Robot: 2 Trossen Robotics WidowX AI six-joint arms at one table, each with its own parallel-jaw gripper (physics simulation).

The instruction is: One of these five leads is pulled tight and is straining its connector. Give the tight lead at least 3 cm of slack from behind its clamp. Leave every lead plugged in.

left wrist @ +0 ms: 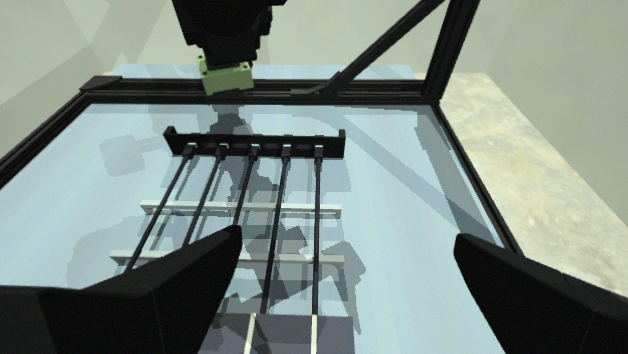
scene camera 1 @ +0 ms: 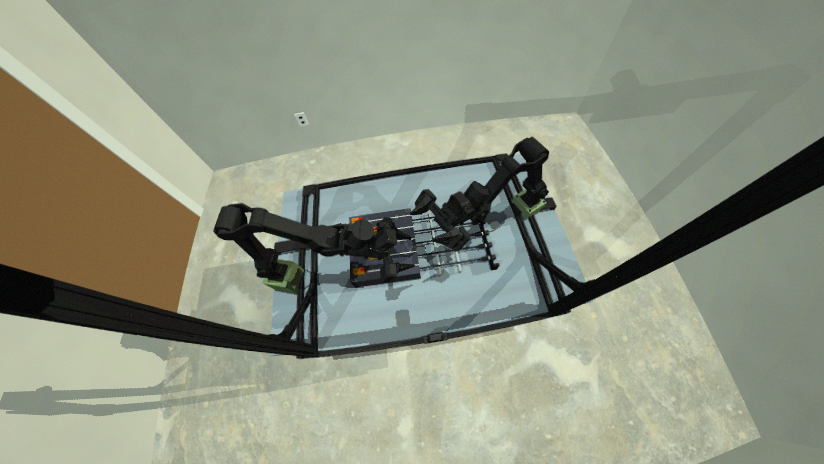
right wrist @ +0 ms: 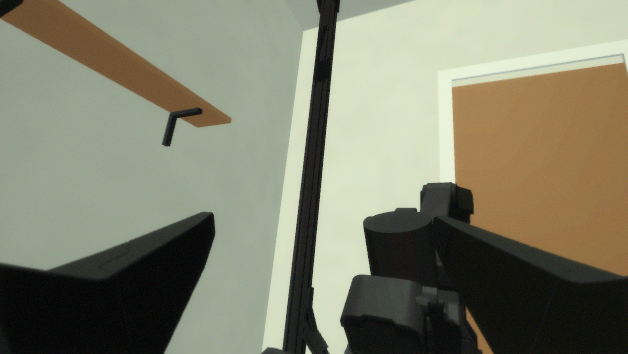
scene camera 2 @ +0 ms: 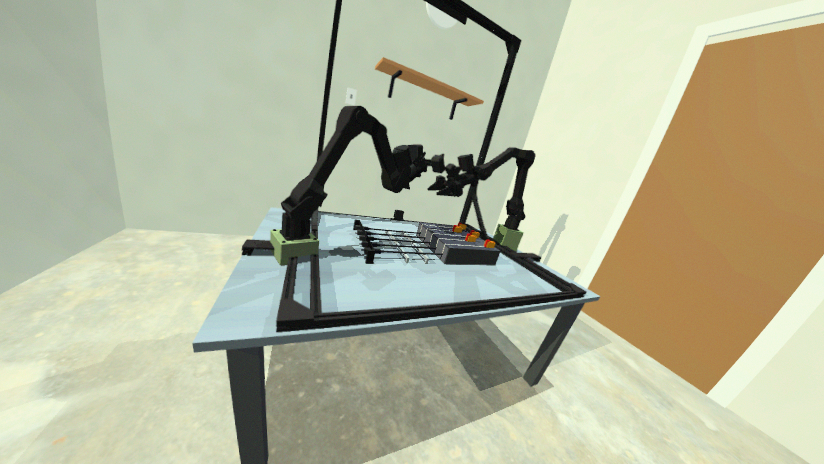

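Five dark leads, the rightmost one among them, run from the black socket bar over two pale rails to the dark block. All five ends look seated in the bar; which lead is tight cannot be told. White lines cross the block's top. Orange-red clamp parts sit at its far end from the bar. My left gripper is open and empty, above the block and leads; its left finger hides parts of leads. My right gripper is open and empty, raised high above the leads.
The near pale rail and far pale rail stand under the leads. A black frame borders the blue table. In scene camera 2 both grippers hang close together above the table. A wooden shelf is on the wall.
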